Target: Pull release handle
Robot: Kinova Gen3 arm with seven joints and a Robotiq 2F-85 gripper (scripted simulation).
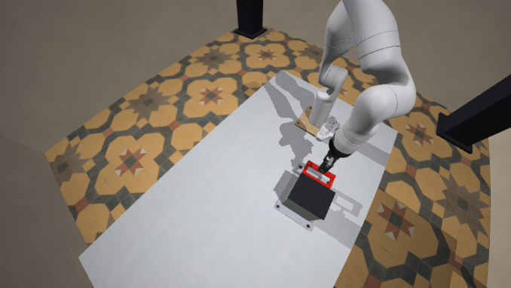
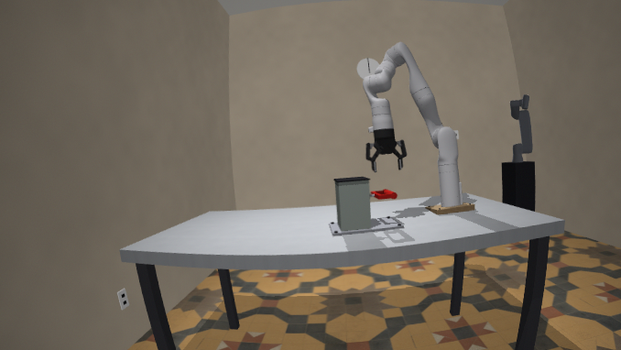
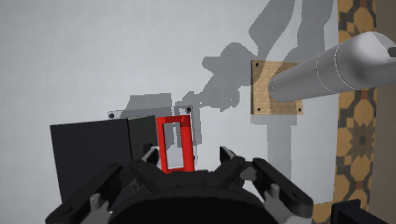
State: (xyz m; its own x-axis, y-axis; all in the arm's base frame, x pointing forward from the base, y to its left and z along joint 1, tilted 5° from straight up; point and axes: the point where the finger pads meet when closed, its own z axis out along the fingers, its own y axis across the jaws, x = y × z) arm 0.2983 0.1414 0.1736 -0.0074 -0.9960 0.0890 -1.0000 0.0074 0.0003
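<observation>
The red handle lies 5 cm ahead of my hand, 2 cm to the left of it and 8 cm below it.
</observation>
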